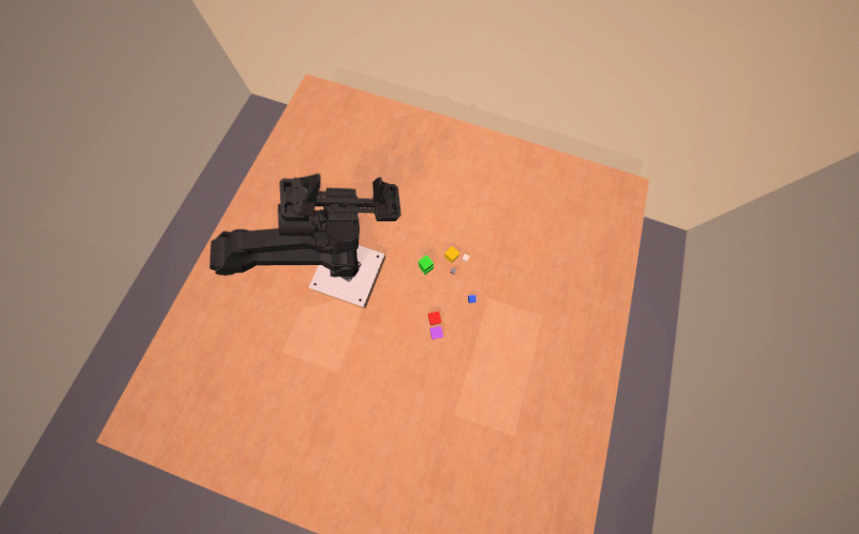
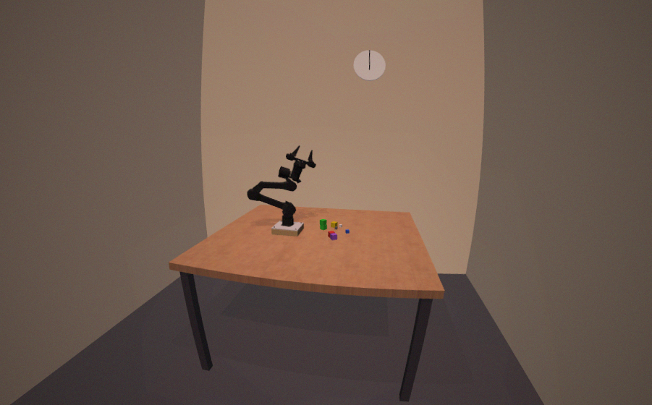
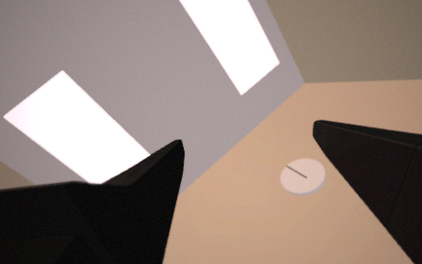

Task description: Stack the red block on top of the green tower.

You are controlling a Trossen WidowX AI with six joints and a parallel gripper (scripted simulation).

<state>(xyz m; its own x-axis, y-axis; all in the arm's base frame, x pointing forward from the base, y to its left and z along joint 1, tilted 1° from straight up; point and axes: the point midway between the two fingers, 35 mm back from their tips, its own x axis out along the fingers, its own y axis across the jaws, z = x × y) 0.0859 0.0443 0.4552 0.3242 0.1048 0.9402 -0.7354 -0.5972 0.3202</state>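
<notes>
Now: gripper tip 51 cm above the red block, 19 cm short of it and 5 cm to the left of it. The rest, counted from my gripper tip: grey block (52 cm below, 17 cm ahead, 10 cm to the left); yellow block (51 cm below, 15 cm to the left, 14 cm ahead); purple block (51 cm below, 22 cm ahead, 8 cm to the right).
</notes>
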